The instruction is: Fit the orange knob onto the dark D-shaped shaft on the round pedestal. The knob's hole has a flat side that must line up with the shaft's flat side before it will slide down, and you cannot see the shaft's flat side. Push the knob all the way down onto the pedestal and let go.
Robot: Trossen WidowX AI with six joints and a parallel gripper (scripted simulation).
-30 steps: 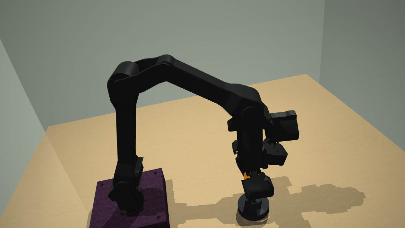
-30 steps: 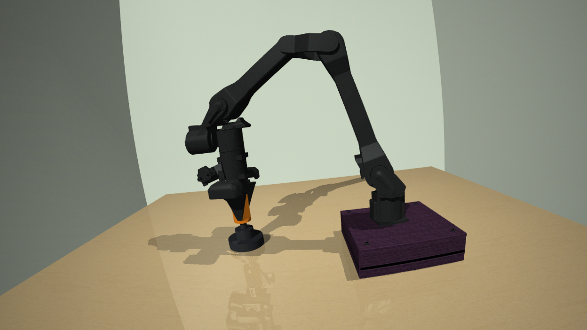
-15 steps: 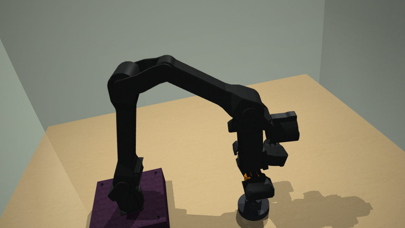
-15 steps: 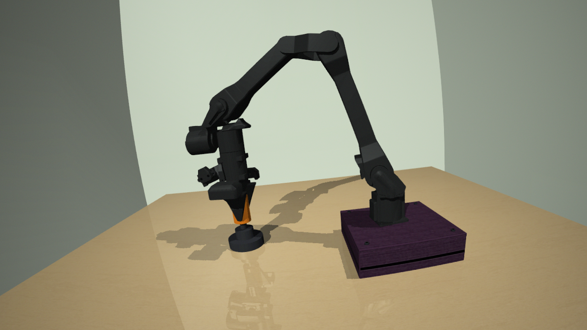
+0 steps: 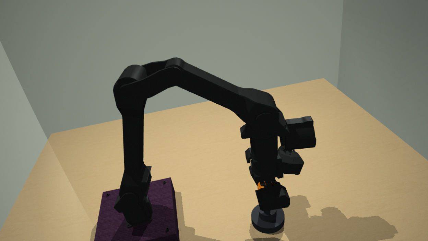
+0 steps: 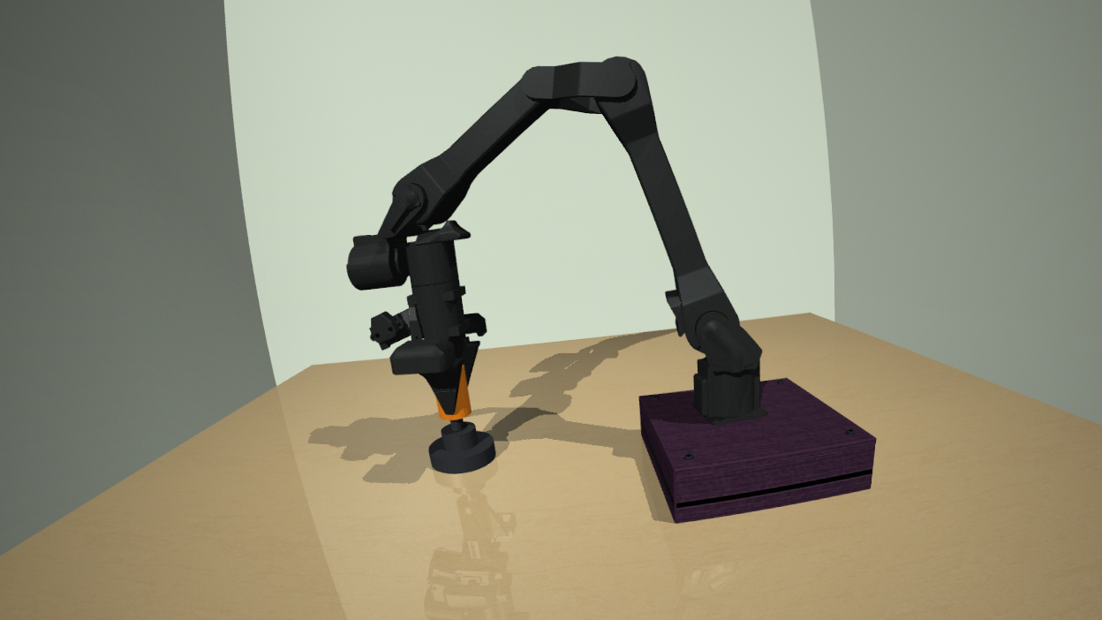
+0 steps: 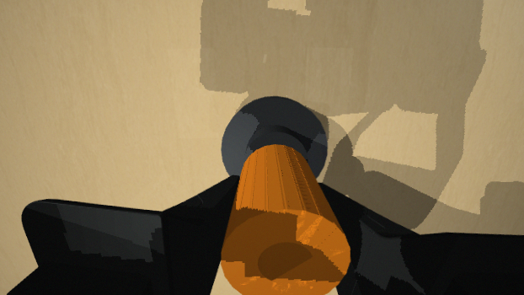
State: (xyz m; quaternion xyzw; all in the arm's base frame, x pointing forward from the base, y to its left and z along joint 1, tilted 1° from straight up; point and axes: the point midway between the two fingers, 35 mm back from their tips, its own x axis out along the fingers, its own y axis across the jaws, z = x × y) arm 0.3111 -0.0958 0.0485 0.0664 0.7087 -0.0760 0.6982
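The orange knob lies 20 mm above my gripper tip. Also, from my gripper tip: round pedestal 40 mm below.
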